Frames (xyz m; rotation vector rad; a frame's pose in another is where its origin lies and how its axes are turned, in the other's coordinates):
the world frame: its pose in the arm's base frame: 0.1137 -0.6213 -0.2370 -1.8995 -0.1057 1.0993
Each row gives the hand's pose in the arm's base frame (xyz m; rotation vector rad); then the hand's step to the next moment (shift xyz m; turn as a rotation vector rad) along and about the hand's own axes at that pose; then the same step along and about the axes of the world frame.
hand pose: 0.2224 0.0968 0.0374 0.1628 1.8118 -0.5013
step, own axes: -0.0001 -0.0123 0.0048 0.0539 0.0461 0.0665
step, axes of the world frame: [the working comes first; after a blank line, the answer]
step, axes of the arm's base frame: -0.0002 -0.0130 0.0022 0.0591 0.0059 -0.0770

-0.0076 0.0061 -0.0089 0.0880 0.0333 -0.0244
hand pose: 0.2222 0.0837 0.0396 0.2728 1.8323 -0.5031
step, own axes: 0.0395 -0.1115 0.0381 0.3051 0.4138 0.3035
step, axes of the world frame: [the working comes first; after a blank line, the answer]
step, axes of the arm's base frame: -0.0279 -0.1186 -0.0244 0.3383 0.2024 -0.4483

-0.0569 0.0966 -0.0537 0.5883 0.0984 -0.0264
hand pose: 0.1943 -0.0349 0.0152 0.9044 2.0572 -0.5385
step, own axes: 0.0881 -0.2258 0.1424 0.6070 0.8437 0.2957
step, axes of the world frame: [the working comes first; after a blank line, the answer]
step, axes of the arm's base frame: -0.1355 -0.2017 -0.1413 0.5330 0.6121 -0.7135

-0.0849 0.2679 -0.0086 1.0695 -0.0105 0.1539
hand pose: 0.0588 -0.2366 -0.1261 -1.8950 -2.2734 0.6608
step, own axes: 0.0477 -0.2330 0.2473 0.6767 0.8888 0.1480
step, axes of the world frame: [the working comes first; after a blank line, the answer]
step, axes of the arm's base frame: -0.3097 -0.0475 -0.1397 0.6112 0.7226 -0.6116

-0.1176 0.2360 0.2195 1.1026 -0.1767 0.1511
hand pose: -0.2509 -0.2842 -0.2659 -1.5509 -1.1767 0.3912
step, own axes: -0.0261 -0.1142 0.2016 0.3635 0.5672 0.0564
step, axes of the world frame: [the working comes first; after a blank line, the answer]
step, axes of the arm's base frame: -0.2182 0.0792 0.0215 0.3879 0.3835 -0.3993

-0.1074 0.0120 0.2066 0.6716 -0.0601 0.0482
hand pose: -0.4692 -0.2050 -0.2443 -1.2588 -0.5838 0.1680
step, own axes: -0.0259 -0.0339 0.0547 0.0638 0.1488 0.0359
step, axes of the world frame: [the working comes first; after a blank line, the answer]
step, axes of the arm's base frame: -0.0558 0.0244 0.0332 0.0646 0.1049 -0.1110

-0.0434 -0.0198 0.0503 0.1600 -0.0010 0.0437
